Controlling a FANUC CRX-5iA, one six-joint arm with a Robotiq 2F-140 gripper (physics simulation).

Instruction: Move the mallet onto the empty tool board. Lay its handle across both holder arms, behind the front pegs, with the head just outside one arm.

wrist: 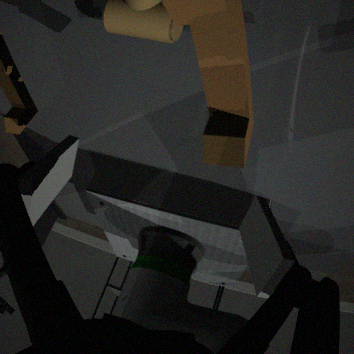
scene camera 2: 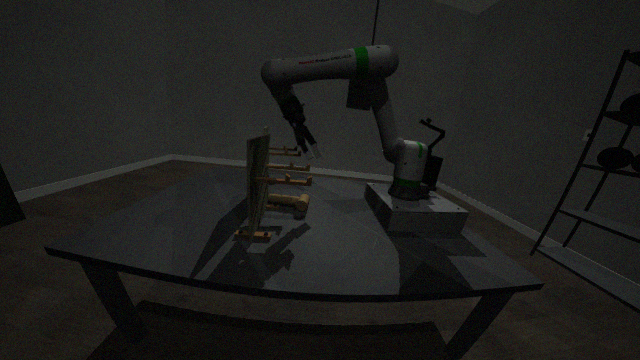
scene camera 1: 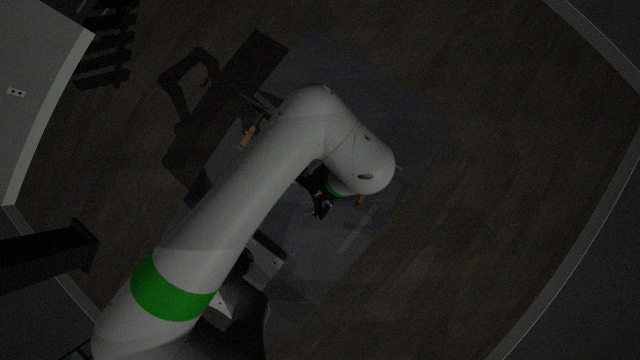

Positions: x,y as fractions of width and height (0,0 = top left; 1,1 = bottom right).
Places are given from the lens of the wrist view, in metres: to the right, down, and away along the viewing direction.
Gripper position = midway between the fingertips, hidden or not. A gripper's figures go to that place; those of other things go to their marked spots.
my gripper (wrist: 0.46,0.52): -0.01, 0.01, 0.20
wooden mallet (wrist: 0.46,0.08): -0.02, -0.15, 0.27
tool board (wrist: 0.62,0.13): 0.02, -0.05, 0.10
The marked spots on the tool board and the wooden mallet are 0.20 m apart.
